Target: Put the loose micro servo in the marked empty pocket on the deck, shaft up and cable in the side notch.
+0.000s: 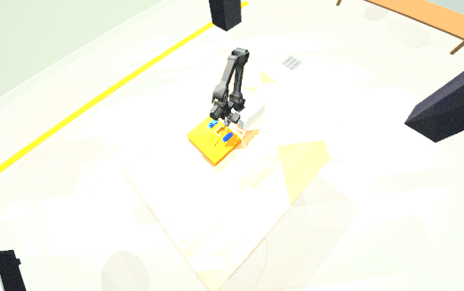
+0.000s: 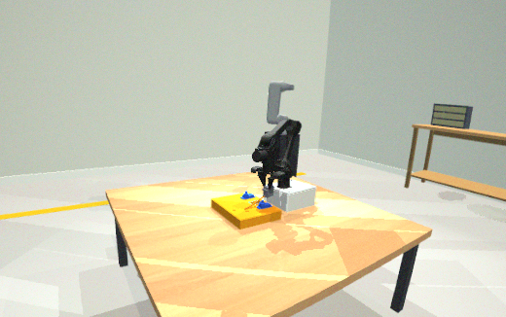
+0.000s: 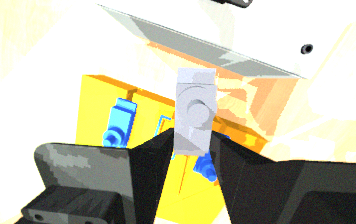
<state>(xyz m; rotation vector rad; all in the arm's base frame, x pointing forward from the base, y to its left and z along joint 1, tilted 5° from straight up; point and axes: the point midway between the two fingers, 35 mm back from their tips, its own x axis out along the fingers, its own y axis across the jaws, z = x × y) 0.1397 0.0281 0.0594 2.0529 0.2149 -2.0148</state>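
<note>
Now: the deck 160 mm ahead of my gripper tip, 100 mm below it and 20 mm to the right of it.
</note>
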